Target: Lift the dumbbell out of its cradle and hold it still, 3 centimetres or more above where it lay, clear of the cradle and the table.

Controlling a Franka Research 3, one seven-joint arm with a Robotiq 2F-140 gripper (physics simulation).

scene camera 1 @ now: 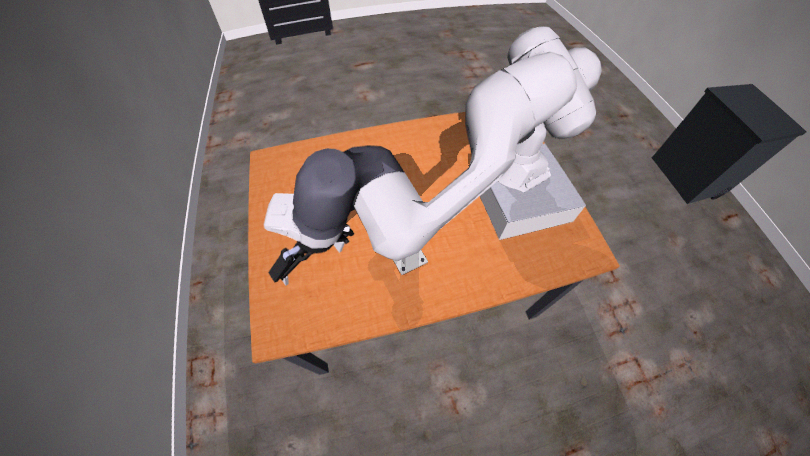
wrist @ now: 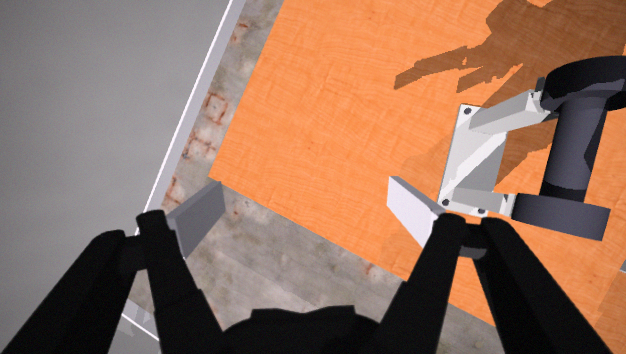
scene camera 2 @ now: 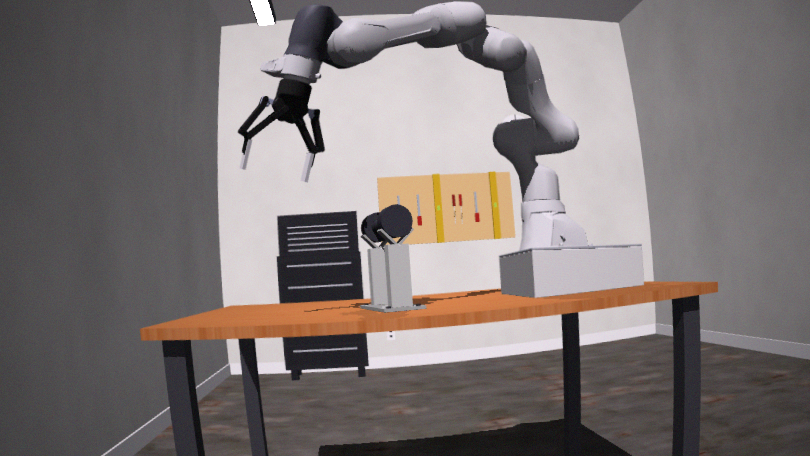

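Note:
The dark dumbbell (scene camera 2: 395,220) (wrist: 575,145) lies in the top of its light grey cradle (scene camera 1: 412,262) (scene camera 2: 399,277) (wrist: 462,132), which stands on the orange table (scene camera 1: 340,305) (scene camera 2: 255,322) (wrist: 325,125). In the first scene view the arm hides the dumbbell. In the wrist view the dumbbell is at the right edge, with its far weight partly cut off. My gripper (scene camera 1: 312,263) (scene camera 2: 274,174) (wrist: 306,193) is wide open and empty, fingers pointing down. In the second scene view it hangs to the left of the dumbbell and higher, apart from it.
The arm's grey base block (scene camera 1: 541,209) (scene camera 2: 586,271) stands on the table, to the right of the cradle. A dark drawer cabinet (scene camera 2: 318,274) and a tool board (scene camera 2: 464,209) are behind the table. A dark cabinet (scene camera 1: 719,141) stands on the floor at the right.

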